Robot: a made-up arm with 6 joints.
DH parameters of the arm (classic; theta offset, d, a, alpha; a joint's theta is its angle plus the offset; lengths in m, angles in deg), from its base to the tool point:
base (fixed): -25.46 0 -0.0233 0
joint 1: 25.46 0.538 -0.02 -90
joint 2: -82.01 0 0.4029 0
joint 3: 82.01 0.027 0.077 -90
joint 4: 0 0.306 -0.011 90
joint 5: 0 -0.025 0.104 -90
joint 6: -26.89 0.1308 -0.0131 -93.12
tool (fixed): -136.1 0.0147 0 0
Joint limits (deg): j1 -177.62..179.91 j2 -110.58..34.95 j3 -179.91..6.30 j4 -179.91..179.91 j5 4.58..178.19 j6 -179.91..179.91
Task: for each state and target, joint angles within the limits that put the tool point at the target. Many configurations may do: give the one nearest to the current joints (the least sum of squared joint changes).
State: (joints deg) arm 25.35 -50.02 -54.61 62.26 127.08 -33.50
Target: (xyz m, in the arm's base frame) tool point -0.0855 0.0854 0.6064
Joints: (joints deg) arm 27.59 -50.38 -14.37 36.13 118.36 -33.95
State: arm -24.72 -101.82 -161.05 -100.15 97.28 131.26
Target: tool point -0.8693 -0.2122 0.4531
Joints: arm 10.49 -102.88 -158.81 -108.53 69.13 137.80
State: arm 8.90 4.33 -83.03 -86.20 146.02 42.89
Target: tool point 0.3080 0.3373 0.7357
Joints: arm 61.18 28.66 -69.72 -80.85 147.81 44.65
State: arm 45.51 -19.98 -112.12 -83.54 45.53 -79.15
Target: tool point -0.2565 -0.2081 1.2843
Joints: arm 42.94 -59.46 -106.37 -82.64 46.71 -79.06
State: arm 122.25 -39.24 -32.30 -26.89 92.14 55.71
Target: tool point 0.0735 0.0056 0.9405
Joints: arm 116.31 -68.46 -57.40 -34.91 93.83 55.22
